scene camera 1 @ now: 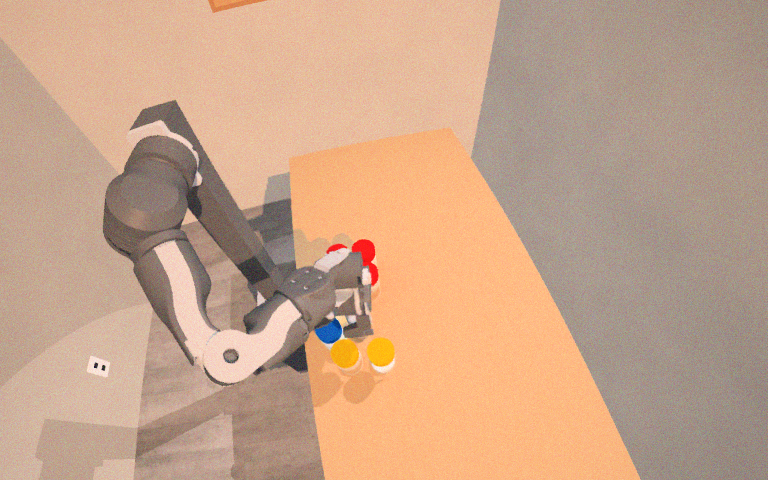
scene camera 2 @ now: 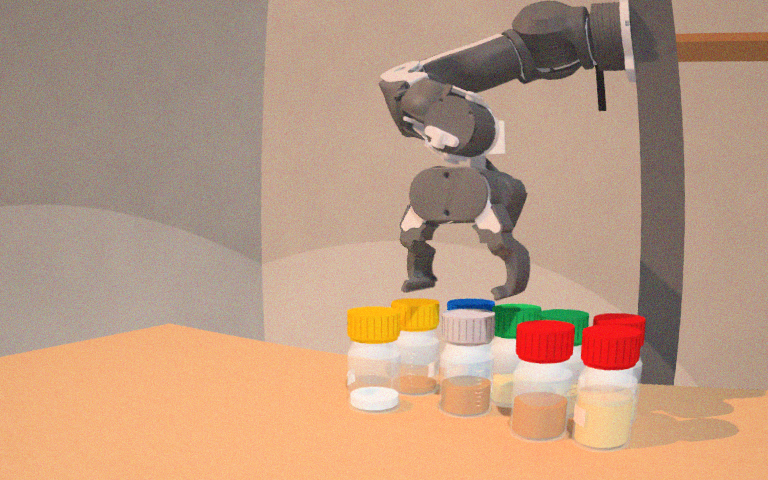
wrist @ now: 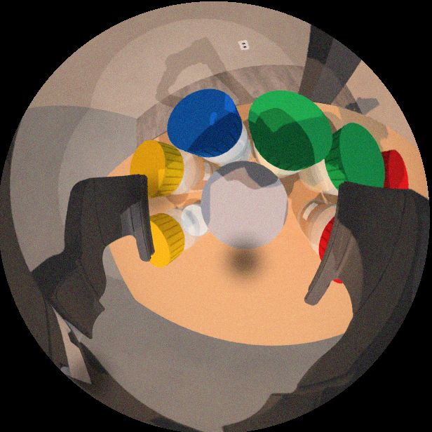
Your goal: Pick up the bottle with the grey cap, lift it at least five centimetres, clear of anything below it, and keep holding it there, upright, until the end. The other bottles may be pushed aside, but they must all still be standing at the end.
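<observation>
The bottle with the grey cap [scene camera 2: 467, 328] [wrist: 245, 206] stands upright on the table, with brown contents. In scene camera 1 it is hidden by the gripper. My gripper [scene camera 2: 464, 289] [wrist: 223, 230] is open and empty, with its fingertips a little above the cap height in scene camera 2. In the wrist view the grey cap lies between the two fingers sideways, toward the upper side of the gap. A blue-capped bottle [scene camera 1: 329, 331] [scene camera 2: 470, 304] [wrist: 205, 123] and a green-capped one [scene camera 2: 517, 320] [wrist: 290, 130] stand close behind it.
Two yellow-capped bottles [scene camera 1: 381, 352] [scene camera 2: 373, 324] [wrist: 167, 241] [scene camera 1: 344, 353] [scene camera 2: 415, 314] [wrist: 156, 169] stand at one side. On the other stand red-capped bottles [scene camera 1: 363, 251] [scene camera 2: 544, 340] [scene camera 2: 611, 346] [wrist: 396, 169] and another green-capped bottle [scene camera 2: 568, 324] [wrist: 356, 156]. All stand upright.
</observation>
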